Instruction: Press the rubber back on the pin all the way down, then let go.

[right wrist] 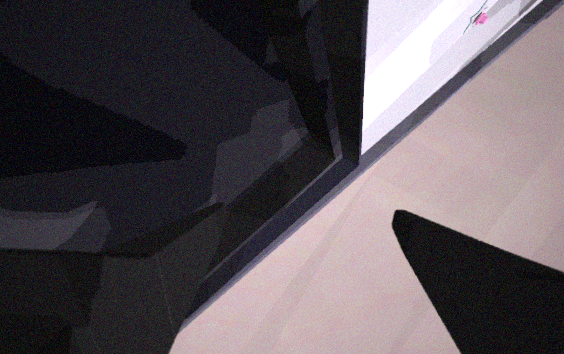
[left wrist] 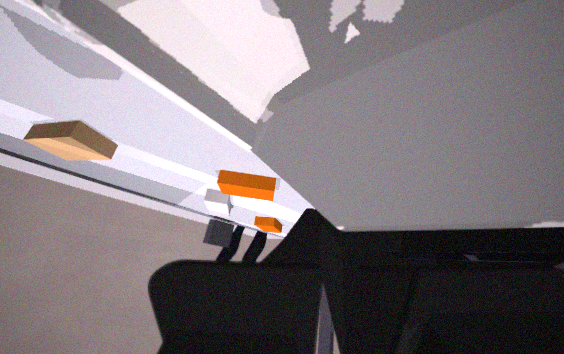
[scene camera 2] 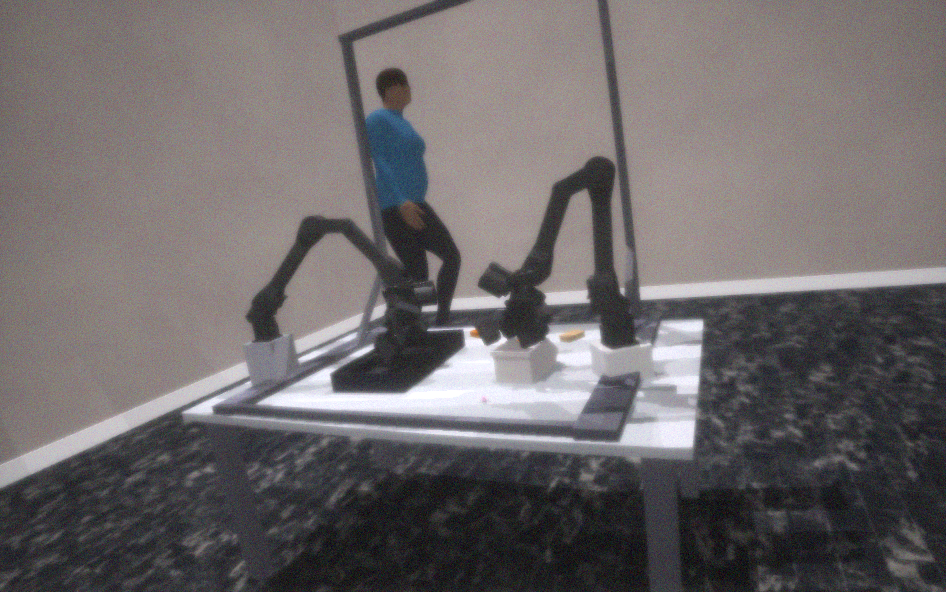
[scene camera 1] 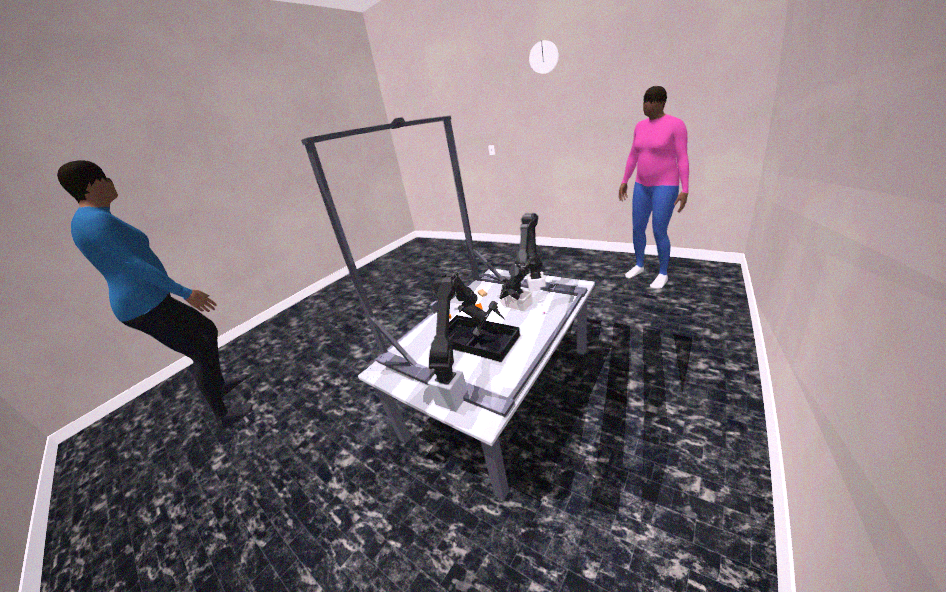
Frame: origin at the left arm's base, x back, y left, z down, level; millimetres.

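Where they show: left gripper, fingertip midpoint: [left wrist: 313, 216] [scene camera 2: 508, 339] [scene camera 1: 499, 299]; right gripper, fingertip midpoint: [right wrist: 308, 213] [scene camera 2: 393, 355] [scene camera 1: 500, 327]; left arm's base, origin of the base link: [scene camera 2: 619, 343] [scene camera 1: 535, 276]; right arm's base, origin of the base link: [scene camera 2: 267, 339] [scene camera 1: 445, 377].
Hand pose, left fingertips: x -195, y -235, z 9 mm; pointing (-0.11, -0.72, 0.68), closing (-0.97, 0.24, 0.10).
Observation:
Each offset is from my left fingertips to the top centre of the thing. "spot": to the spot under its first point.
My left gripper [scene camera 1: 513, 289] [scene camera 2: 525, 330] is shut and empty, pressed low onto a white block {spot: dx -54, dy +130, dz +13 mm} [scene camera 1: 524, 302] [scene camera 2: 524, 363] near the middle of the table. In the left wrist view its black body fills the bottom and a grey shaded surface lies right in front. I cannot make out the rubber or the pin. My right gripper [scene camera 1: 484, 313] [scene camera 2: 403, 336] [right wrist: 308, 213] is open and empty, low over a black tray {dx -271, dy -138, dz +12 mm} [scene camera 1: 497, 347] [scene camera 2: 371, 376] [right wrist: 273, 225].
Two orange blocks {dx +33, dy -128, dz +48 mm} [left wrist: 246, 184] {dx -24, dy -323, dz +47 mm} [left wrist: 267, 224] and a grey cube {dx +71, dy -389, dz +5 mm} [left wrist: 218, 232] lie beyond the white block. An orange piece {dx +201, dy -104, dz +46 mm} [scene camera 2: 572, 335] lies by the left arm's base. A dark pad [scene camera 2: 608, 405] lies at the table's front. A metal frame [scene camera 1: 331, 206] rises behind. Two people stand nearby.

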